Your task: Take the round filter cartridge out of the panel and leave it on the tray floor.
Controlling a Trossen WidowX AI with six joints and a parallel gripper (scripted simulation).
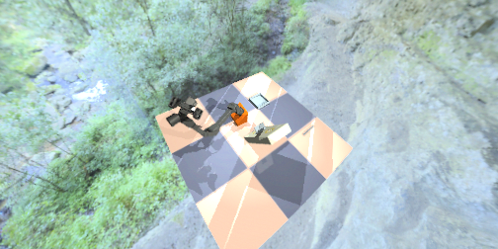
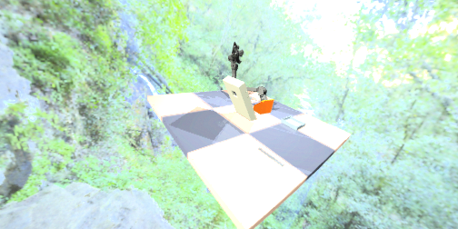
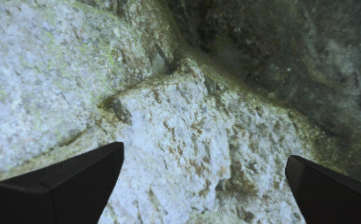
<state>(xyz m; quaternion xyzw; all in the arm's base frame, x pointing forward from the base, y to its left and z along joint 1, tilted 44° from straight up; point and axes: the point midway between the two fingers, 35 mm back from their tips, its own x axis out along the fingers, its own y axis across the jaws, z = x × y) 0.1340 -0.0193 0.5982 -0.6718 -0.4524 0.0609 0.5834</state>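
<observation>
Now: the round filter cartridge 230 mm ahead of my gripper tip, 430 mm to the left of it and 320 mm below it. From my gripper tip the other things lie so: tray (200 mm behind, 700 mm to the left, 550 mm below); cream service panel (190 mm ahead, 430 mm to the left, 400 mm below).
</observation>
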